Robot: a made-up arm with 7 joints.
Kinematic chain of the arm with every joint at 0, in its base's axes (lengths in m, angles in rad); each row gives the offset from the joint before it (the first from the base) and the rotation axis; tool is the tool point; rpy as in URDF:
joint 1: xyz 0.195 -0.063 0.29 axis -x
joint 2: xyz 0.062 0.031 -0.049 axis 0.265 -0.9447 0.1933
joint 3: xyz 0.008 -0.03 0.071 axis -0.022 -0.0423 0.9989
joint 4: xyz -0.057 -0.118 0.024 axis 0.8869 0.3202 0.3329
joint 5: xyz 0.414 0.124 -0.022 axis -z
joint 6: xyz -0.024 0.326 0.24 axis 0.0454 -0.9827 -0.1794
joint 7: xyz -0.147 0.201 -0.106 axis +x
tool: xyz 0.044 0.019 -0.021 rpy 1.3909 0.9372 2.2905
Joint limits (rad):
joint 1: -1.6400..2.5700
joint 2: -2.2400..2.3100
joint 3: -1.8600..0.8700
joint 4: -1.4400..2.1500
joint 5: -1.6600..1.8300
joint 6: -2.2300..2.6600
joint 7: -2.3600..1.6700
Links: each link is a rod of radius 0.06 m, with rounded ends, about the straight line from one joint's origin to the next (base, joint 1, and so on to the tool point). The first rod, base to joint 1, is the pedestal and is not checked.
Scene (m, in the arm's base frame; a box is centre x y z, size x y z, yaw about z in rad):
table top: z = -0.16
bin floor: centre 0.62 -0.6 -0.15 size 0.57 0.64 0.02 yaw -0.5
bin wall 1: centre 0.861 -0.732 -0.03 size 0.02 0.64 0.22 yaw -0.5
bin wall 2: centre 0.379 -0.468 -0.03 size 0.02 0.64 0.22 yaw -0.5
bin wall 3: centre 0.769 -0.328 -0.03 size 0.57 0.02 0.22 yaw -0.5
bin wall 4: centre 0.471 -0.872 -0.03 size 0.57 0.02 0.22 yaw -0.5
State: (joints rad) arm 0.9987 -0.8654 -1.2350 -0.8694 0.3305 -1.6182 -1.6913
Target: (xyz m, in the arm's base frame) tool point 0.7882 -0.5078 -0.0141
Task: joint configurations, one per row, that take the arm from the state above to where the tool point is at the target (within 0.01 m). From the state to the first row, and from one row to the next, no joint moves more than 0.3 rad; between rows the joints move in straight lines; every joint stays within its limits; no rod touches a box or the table.
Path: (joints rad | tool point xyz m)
1: 0.8264 -0.9175 -1.0028 -0.8163 0.3841 -1.6520 -1.6790 | 0.7532 -0.5960 0.2076
2: 0.6542 -0.9697 -0.7705 -0.7631 0.4378 -1.6858 -1.6667 | 0.7882 -0.5078 -0.0141

